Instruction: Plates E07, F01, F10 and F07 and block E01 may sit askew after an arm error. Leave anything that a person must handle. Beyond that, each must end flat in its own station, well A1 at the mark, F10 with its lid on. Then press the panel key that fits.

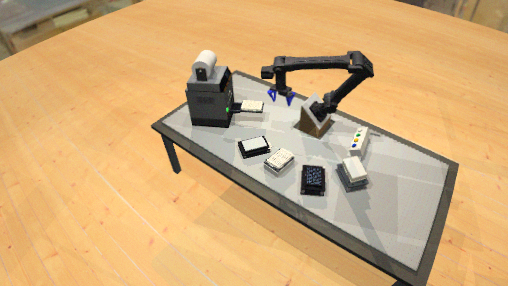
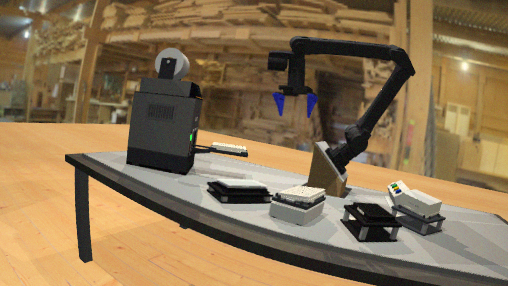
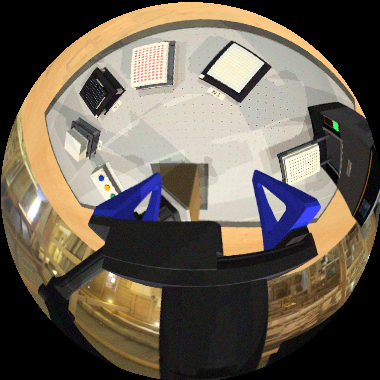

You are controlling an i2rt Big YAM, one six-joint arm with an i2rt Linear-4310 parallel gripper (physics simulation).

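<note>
My gripper is open and empty, high above the table. A pale plate lies on the machine's extended tray. A pale-topped plate lies on a low black station. A white plate with red wells sits on a pale station, seemingly slightly askew. A black plate is on a black stand. A white block looks tilted on its grey stand. Identity labels are unreadable.
The key panel has blue, yellow, green and white keys. The dark machine shows a green light and carries a white roll. The arm's wooden base stands at the table's back.
</note>
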